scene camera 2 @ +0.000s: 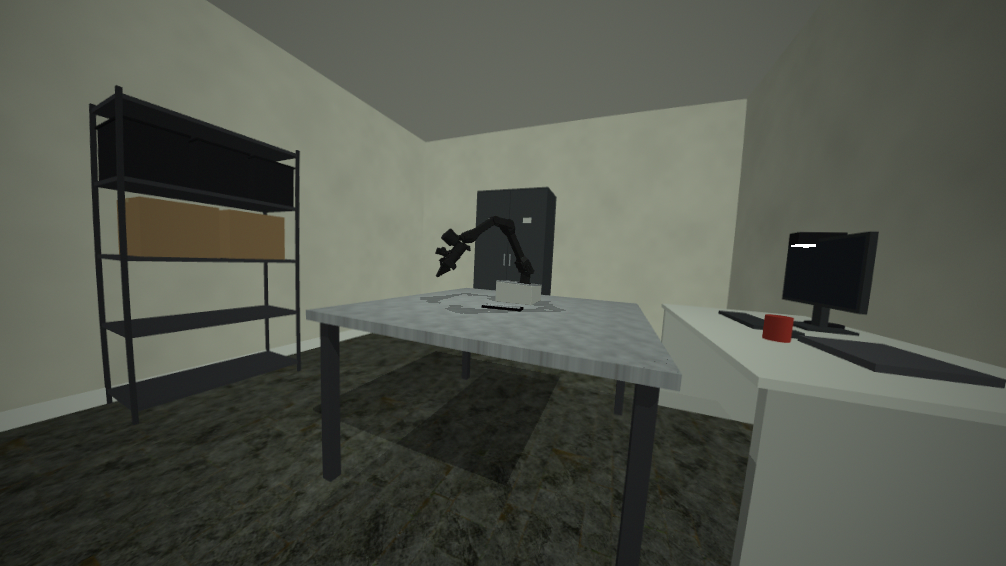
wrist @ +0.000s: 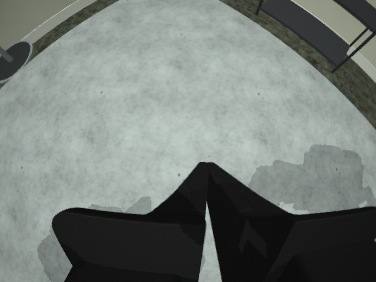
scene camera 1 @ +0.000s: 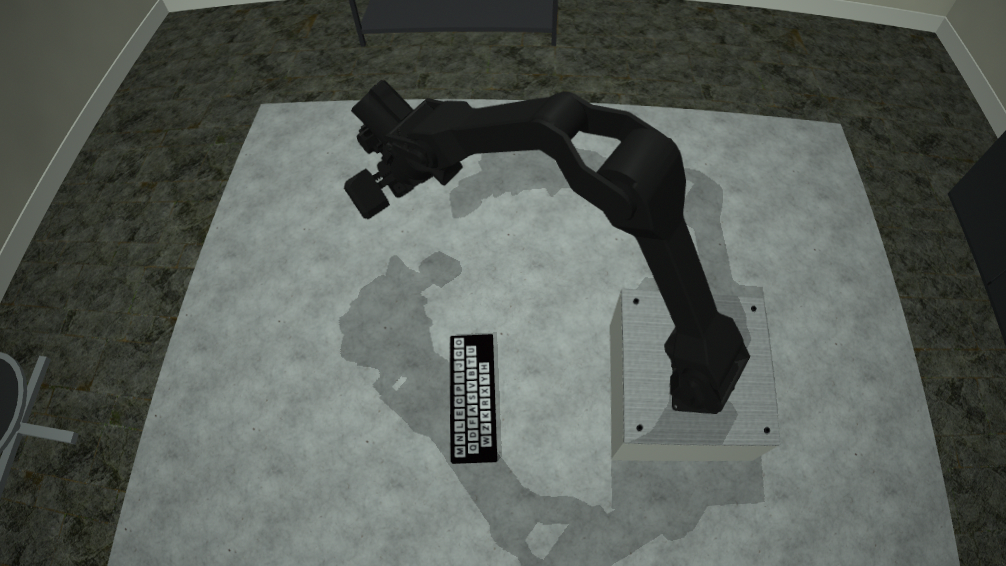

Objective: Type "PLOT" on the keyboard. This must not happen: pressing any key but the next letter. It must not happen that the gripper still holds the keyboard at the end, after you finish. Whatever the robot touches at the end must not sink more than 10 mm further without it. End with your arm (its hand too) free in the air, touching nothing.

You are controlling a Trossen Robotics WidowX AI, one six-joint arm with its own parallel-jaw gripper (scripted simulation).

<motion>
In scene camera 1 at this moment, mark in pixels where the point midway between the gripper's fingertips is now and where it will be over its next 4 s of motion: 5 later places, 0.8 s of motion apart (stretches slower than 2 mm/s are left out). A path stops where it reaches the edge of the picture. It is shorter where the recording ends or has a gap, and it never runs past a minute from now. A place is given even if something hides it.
My gripper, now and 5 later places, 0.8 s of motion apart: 399, 176; 396, 314; 463, 427; 469, 415; 468, 353; 487, 361
</motion>
